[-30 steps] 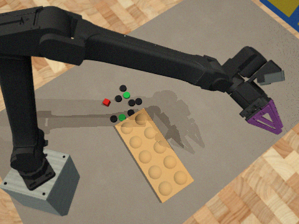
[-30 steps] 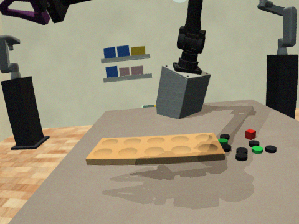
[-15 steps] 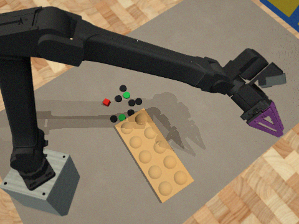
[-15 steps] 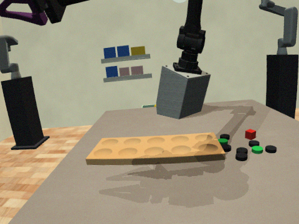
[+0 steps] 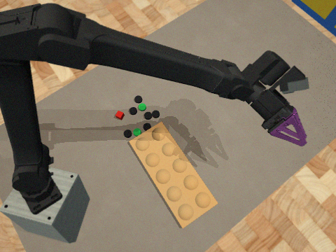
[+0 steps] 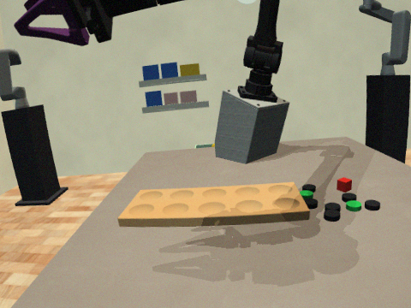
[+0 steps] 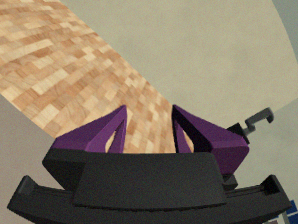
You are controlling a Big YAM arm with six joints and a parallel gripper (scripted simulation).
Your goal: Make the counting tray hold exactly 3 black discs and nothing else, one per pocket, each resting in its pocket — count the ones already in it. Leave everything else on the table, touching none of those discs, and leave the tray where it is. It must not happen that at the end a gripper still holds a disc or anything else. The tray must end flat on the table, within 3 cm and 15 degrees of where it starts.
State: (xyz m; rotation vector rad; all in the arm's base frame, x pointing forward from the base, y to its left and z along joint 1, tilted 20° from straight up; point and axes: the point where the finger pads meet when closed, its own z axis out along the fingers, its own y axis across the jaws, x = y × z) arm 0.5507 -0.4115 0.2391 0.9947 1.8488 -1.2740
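The red cube lies 50 cm to the left of my hand, 36 cm below it and 28 cm behind it. Round my hand: counting tray 36 cm below, 26 cm behind, 18 cm to the left.
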